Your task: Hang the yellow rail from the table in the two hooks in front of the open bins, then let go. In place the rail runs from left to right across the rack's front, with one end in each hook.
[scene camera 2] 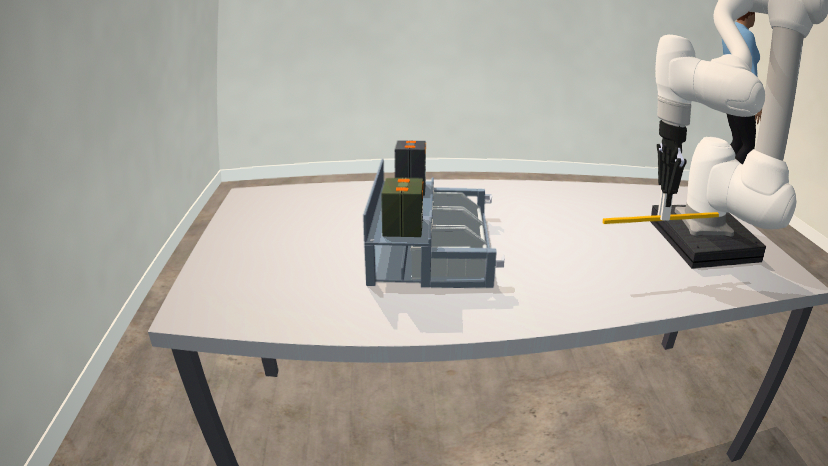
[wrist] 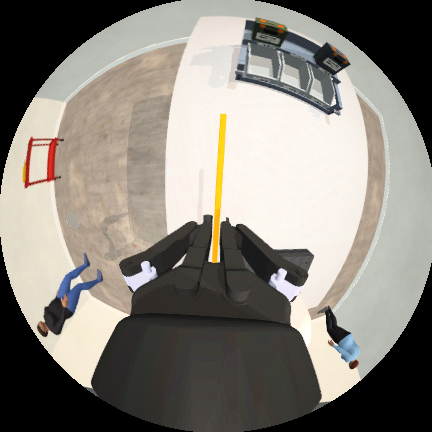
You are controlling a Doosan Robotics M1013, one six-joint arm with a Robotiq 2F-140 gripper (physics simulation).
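Places are measured from the arm's base along level axes (x ahead, y left, z up), in centimetres.
Where they show: gripper, between the fingertips: (scene camera 2: 663, 218) (wrist: 216, 214); arm's base, origin of its link: (scene camera 2: 704, 223).
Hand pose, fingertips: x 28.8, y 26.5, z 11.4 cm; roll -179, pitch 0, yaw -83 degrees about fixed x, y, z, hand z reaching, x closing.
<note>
Each offset is from my fingertips to the centre of the thing. "pt": to the spot under its first point. Level surfaces: height alone.
The yellow rail @[dx -0.9, dy -0.1, dz +0.2 cm] (scene camera 2: 631, 219) (wrist: 220, 160) is held level above the table, apart from the rack. My gripper (scene camera 2: 665, 215) (wrist: 216, 214) is shut on it near its middle. In the scene view one rail end points toward the rack, roughly square to the rack's front. The blue-grey rack @[dx +55.0, dy -16.1, dz -8.9 cm] (scene camera 2: 425, 266) (wrist: 287, 92) stands far from the gripper, with grey open bins @[dx +51.4, dy -5.3, dz -12.7 cm] (scene camera 2: 454, 236) along its front. A small near hook @[pt dx +40.9, dy +2.6, dz -10.9 cm] (scene camera 2: 500, 263) and a far hook @[pt dx +42.0, dy -35.8, dz -11.3 cm] (scene camera 2: 488, 198) stick out at its front corners. Both show without the rail. The hooks are too small to make out well in the wrist view.
A green case @[dx +61.6, dy -4.8, dz -2.0 cm] (scene camera 2: 401, 208) (wrist: 270, 32) and a black case @[dx +61.9, dy -27.9, dz -0.7 cm] (scene camera 2: 410, 162) (wrist: 332, 59) stand on the rack behind the bins. The robot's black base plate (scene camera 2: 724, 253) (wrist: 300, 260) lies near the held rail. The table @[dz -17.0 cm] (scene camera 2: 278, 277) (wrist: 280, 175) bears rack and base. People stand beyond it.
</note>
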